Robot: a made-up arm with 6 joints.
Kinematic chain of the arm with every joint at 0, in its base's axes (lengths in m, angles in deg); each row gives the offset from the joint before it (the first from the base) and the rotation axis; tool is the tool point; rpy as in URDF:
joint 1: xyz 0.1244 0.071 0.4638 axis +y
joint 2: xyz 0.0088 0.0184 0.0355 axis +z
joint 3: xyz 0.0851 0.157 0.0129 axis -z
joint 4: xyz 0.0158 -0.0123 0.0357 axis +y
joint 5: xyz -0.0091 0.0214 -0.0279 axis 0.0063 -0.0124 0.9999
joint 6: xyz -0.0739 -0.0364 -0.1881 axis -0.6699 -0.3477 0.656
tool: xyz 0.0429 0.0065 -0.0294 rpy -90 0 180
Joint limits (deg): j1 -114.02..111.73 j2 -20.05..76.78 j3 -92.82..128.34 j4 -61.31..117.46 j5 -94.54..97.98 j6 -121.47..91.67
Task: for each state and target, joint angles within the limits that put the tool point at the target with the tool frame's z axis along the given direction. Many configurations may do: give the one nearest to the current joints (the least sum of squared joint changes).
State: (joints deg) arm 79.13 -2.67 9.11 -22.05 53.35 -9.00
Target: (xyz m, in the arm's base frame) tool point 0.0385 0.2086 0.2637 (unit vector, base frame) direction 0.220 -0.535 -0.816
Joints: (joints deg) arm 64.21 -4.71 -4.79 -2.32 68.85 -17.33
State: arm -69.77 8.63 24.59 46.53 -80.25 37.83
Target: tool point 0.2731 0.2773 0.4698 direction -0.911 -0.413 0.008
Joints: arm -63.45 -20.05 2.18 18.49 -81.41 60.87
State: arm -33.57 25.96 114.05 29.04 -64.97 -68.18
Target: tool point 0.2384 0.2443 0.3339 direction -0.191 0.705 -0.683
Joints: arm -34.00 30.79 108.89 -15.71 -50.94 -22.20
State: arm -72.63 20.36 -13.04 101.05 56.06 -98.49
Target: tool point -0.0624 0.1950 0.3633 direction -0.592 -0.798 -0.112
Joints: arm -72.53 4.38 0.64 101.66 55.93 -93.90
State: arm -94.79 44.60 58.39 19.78 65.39 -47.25
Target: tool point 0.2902 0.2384 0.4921 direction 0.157 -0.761 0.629
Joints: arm -109.06 36.10 53.56 7.25 71.53 -24.20
